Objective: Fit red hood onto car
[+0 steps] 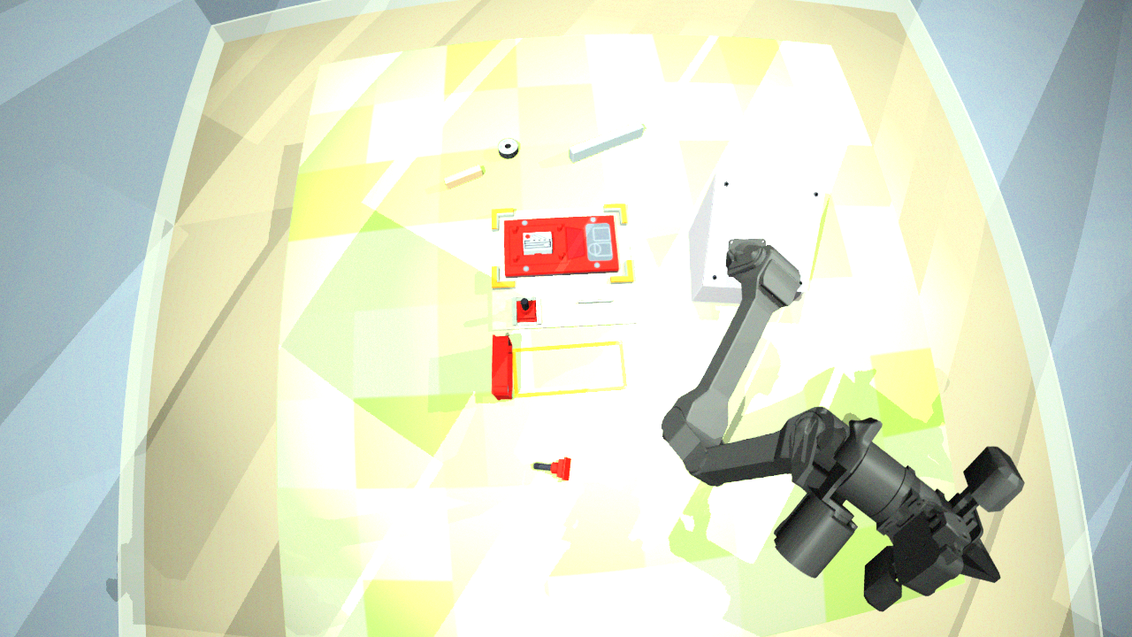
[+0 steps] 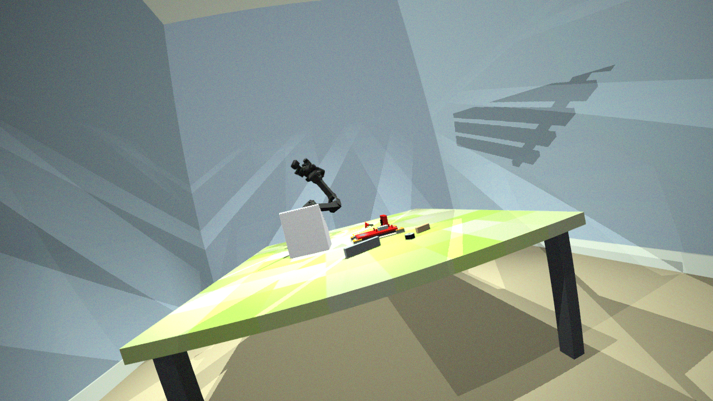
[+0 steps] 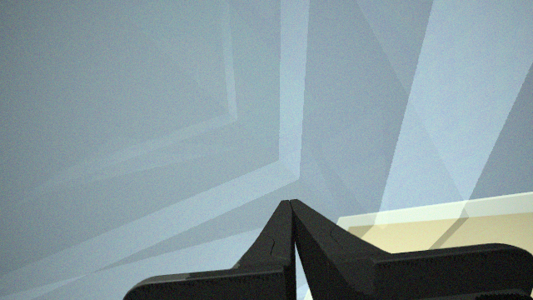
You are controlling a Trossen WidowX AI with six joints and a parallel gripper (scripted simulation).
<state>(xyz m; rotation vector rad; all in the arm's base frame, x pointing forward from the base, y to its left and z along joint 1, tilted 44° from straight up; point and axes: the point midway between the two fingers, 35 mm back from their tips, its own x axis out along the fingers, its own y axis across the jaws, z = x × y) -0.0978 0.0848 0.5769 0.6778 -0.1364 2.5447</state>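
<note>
Right now my gripper tip is 500 mm short of the red hood, 330 mm to the left of it and 460 mm above it. Also, from my gripper tip: grey bar: 300 mm ahead, 780 mm to the right, 480 mm below; then grey engine block: 440 mm ahead, 550 mm to the right, 480 mm below; then wooden block: 580 mm ahead, 710 mm to the right, 490 mm below.
</note>
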